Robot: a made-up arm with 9 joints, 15 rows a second.
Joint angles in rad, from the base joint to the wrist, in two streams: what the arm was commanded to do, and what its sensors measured. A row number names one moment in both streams.
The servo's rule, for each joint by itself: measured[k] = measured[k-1] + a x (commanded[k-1-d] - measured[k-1]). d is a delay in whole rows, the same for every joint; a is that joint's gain. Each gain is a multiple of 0.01, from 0.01 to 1. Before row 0 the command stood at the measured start. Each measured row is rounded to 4 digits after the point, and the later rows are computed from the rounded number. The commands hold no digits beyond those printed.
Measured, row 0: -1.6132, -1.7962, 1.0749, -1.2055, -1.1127, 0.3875, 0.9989, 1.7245, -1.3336
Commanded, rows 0 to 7: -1.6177, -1.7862, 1.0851, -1.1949, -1.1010, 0.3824, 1.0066, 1.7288, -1.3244; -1.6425, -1.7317, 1.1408, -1.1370, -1.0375, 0.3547, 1.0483, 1.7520, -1.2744; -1.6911, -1.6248, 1.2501, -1.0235, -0.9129, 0.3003, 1.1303, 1.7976, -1.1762; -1.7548, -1.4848, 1.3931, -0.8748, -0.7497, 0.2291, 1.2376, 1.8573, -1.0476; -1.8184, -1.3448, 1.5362, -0.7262, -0.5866, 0.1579, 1.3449, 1.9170, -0.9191; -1.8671, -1.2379, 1.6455, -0.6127, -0.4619, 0.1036, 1.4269, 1.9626, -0.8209; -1.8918, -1.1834, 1.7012, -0.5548, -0.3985, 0.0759, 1.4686, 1.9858, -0.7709; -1.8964, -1.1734, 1.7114, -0.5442, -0.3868, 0.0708, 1.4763, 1.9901, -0.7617
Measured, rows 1 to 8: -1.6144, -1.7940, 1.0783, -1.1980, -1.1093, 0.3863, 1.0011, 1.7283, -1.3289; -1.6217, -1.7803, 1.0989, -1.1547, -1.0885, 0.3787, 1.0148, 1.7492, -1.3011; -1.6397, -1.7461, 1.1488, -1.0615, -1.0376, 0.3599, 1.0483, 1.7918, -1.2374; -1.6696, -1.6886, 1.2294, -0.9289, -0.9541, 0.3285, 1.1032, 1.8494, -1.1406; -1.7083, -1.6130, 1.3306, -0.7850, -0.8475, 0.2876, 1.1733, 1.9089, -1.0276; -1.7496, -1.5305, 1.4345, -0.6627, -0.7357, 0.2434, 1.2468, 1.9562, -0.9222; -1.7866, -1.4541, 1.5225, -0.5861, -0.6379, 0.2032, 1.3111, 1.9822, -0.8450; -1.8151, -1.3923, 1.5848, -0.5564, -0.5651, 0.1714, 1.3590, 1.9892, -0.8025
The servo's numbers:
d 0
a 0.26 0.22 0.33 0.71 0.29 0.24 0.29 0.88 0.51

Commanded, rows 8 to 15: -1.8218, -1.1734, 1.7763, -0.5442, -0.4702, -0.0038, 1.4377, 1.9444, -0.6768; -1.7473, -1.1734, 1.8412, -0.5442, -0.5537, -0.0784, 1.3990, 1.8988, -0.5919; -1.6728, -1.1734, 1.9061, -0.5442, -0.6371, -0.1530, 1.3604, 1.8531, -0.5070; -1.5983, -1.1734, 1.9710, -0.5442, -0.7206, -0.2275, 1.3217, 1.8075, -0.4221; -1.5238, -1.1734, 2.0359, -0.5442, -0.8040, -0.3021, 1.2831, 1.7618, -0.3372; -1.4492, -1.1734, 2.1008, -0.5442, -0.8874, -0.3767, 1.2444, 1.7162, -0.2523; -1.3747, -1.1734, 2.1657, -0.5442, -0.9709, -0.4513, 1.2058, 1.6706, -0.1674; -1.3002, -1.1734, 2.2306, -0.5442, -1.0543, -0.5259, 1.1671, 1.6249, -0.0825
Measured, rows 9 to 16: -1.8168, -1.3441, 1.6480, -0.5477, -0.5376, 0.1294, 1.3818, 1.9498, -0.7384; -1.7987, -1.3065, 1.7118, -0.5452, -0.5423, 0.0795, 1.3868, 1.9049, -0.6637; -1.7660, -1.2772, 1.7759, -0.5445, -0.5698, 0.0237, 1.3791, 1.8593, -0.5838; -1.7224, -1.2544, 1.8403, -0.5443, -0.6135, -0.0366, 1.3625, 1.8137, -0.5013; -1.6708, -1.2366, 1.9048, -0.5442, -0.6687, -0.1003, 1.3395, 1.7680, -0.4176; -1.6132, -1.2227, 1.9695, -0.5442, -0.7321, -0.1666, 1.3119, 1.7224, -0.3333; -1.5512, -1.2119, 2.0342, -0.5442, -0.8014, -0.2349, 1.2811, 1.6768, -0.2487; -1.4859, -1.2034, 2.0990, -0.5442, -0.8747, -0.3047, 1.2480, 1.6311, -0.1639
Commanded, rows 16 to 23: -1.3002, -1.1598, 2.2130, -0.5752, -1.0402, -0.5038, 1.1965, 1.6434, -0.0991; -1.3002, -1.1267, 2.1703, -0.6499, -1.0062, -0.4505, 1.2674, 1.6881, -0.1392; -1.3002, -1.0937, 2.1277, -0.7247, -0.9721, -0.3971, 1.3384, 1.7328, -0.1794; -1.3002, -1.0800, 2.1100, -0.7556, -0.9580, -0.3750, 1.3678, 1.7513, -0.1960; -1.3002, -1.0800, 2.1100, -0.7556, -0.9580, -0.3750, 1.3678, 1.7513, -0.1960; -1.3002, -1.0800, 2.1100, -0.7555, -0.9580, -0.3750, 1.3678, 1.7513, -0.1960; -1.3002, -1.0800, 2.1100, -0.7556, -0.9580, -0.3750, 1.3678, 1.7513, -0.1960; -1.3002, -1.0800, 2.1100, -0.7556, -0.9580, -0.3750, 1.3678, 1.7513, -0.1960
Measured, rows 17 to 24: -1.4376, -1.1938, 2.1366, -0.5662, -0.9227, -0.3525, 1.2331, 1.6419, -0.1309; -1.4019, -1.1790, 2.1477, -0.6256, -0.9469, -0.3760, 1.2430, 1.6826, -0.1351; -1.3755, -1.1602, 2.1411, -0.6960, -0.9542, -0.3811, 1.2707, 1.7268, -0.1577; -1.3559, -1.1426, 2.1308, -0.7383, -0.9553, -0.3796, 1.2989, 1.7484, -0.1772; -1.3414, -1.1288, 2.1239, -0.7506, -0.9561, -0.3785, 1.3189, 1.7510, -0.1868; -1.3307, -1.1181, 2.1193, -0.7541, -0.9567, -0.3777, 1.3331, 1.7513, -0.1915; -1.3228, -1.1097, 2.1162, -0.7552, -0.9571, -0.3771, 1.3432, 1.7513, -0.1938; -1.3169, -1.1032, 2.1142, -0.7555, -0.9574, -0.3766, 1.3503, 1.7513, -0.1949
